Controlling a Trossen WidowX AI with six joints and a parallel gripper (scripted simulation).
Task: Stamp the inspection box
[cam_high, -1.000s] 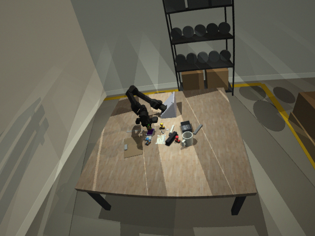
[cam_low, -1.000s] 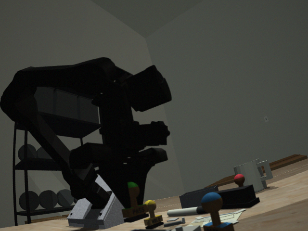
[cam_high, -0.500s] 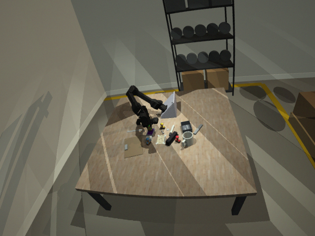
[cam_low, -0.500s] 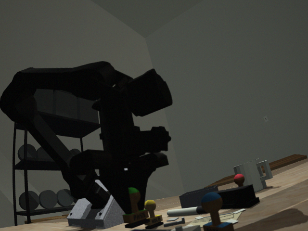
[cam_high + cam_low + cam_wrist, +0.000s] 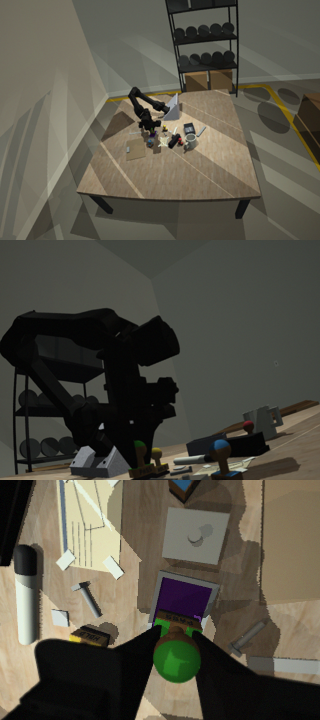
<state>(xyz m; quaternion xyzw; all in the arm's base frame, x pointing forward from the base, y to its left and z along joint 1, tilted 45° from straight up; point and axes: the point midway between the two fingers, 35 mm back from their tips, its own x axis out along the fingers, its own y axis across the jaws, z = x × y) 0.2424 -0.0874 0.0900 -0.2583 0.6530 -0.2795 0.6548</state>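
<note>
Right now the purple ink pad is 4 cm below my gripper tip. Also, from my gripper tip: green-knobbed stamp right at my gripper tip; blue-knobbed stamp 13 cm ahead, 3 cm below; yellow stamp 10 cm to the left, 5 cm behind, 3 cm below.
</note>
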